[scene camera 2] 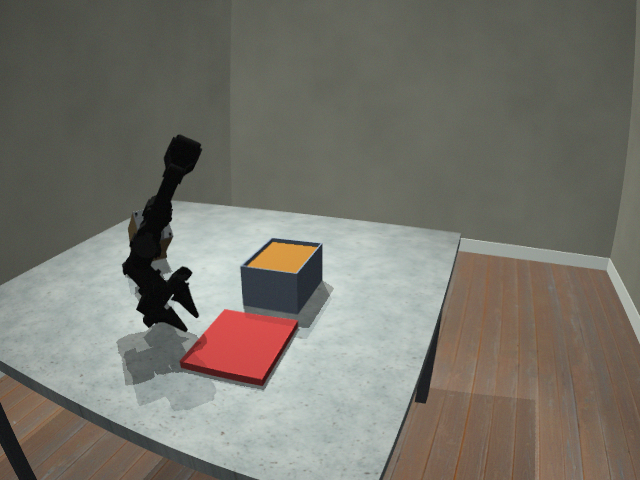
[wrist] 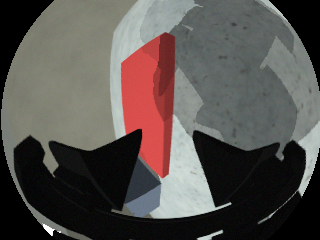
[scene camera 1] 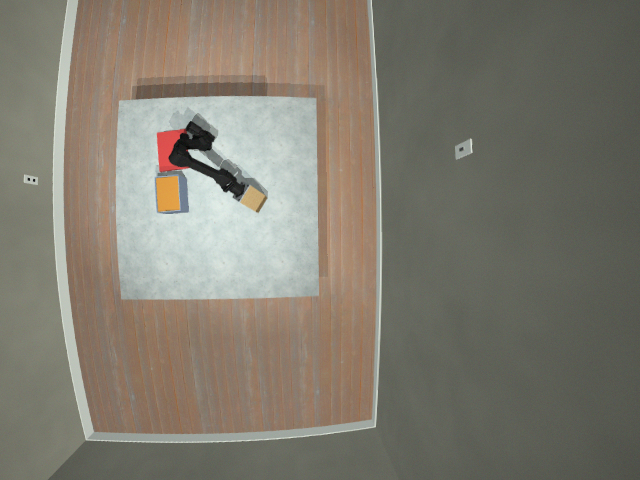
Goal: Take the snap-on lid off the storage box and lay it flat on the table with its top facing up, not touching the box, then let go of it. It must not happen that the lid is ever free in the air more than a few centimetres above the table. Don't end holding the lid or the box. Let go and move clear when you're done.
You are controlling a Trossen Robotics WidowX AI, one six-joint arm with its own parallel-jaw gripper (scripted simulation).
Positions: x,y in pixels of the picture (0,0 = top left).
Labels:
red lid: scene camera 2 245,347; wrist; scene camera 1
storage box: scene camera 2; wrist 143,196; scene camera 1
same spot on red lid: (wrist: 147,76) = (scene camera 1: 179,138)
same spot on storage box: (scene camera 2: 281,275) = (scene camera 1: 161,177)

